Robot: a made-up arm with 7 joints.
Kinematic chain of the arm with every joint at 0, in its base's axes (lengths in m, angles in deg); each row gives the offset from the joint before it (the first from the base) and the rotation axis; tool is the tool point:
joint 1: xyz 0 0.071 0 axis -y
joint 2: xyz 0 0.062 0 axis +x
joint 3: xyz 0 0 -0.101 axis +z
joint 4: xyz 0 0 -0.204 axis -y
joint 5: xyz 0 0 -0.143 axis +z
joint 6: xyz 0 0 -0.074 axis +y
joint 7: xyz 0 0 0 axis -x
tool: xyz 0 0 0
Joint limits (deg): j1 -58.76..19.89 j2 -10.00..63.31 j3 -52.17..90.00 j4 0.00..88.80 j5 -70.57..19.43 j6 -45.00..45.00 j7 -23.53..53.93
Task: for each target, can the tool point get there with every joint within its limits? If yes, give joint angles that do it. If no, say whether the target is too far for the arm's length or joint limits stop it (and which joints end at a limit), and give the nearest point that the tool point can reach.
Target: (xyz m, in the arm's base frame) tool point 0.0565 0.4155 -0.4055
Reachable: yes | joints -2.91 23.23 52.64 35.82 11.62 16.93 -15.08
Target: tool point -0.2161 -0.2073 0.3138
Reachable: no: joint limits stop it (at a limit: joint 1, joint 2, joint 3, joint 4) | nearest point -0.1662 -0.0895 -0.2564 | short by 0.584 m
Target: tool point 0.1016 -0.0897 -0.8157
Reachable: no: too far | nearest point 0.0628 0.0182 -0.5039 | short by 0.332 m
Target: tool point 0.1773 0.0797 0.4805
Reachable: no: joint limits stop it (at a limit: joint 1, joint 2, joint 4) | nearest point 0.1462 0.4780 0.0498 | short by 0.587 m
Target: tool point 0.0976 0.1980 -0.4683
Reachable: yes | joints -2.74 -4.02 39.06 45.37 -1.86 -24.36 24.52
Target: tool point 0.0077 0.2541 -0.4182
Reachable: yes | joints -27.65 16.51 3.37 68.05 -45.13 -33.31 7.66
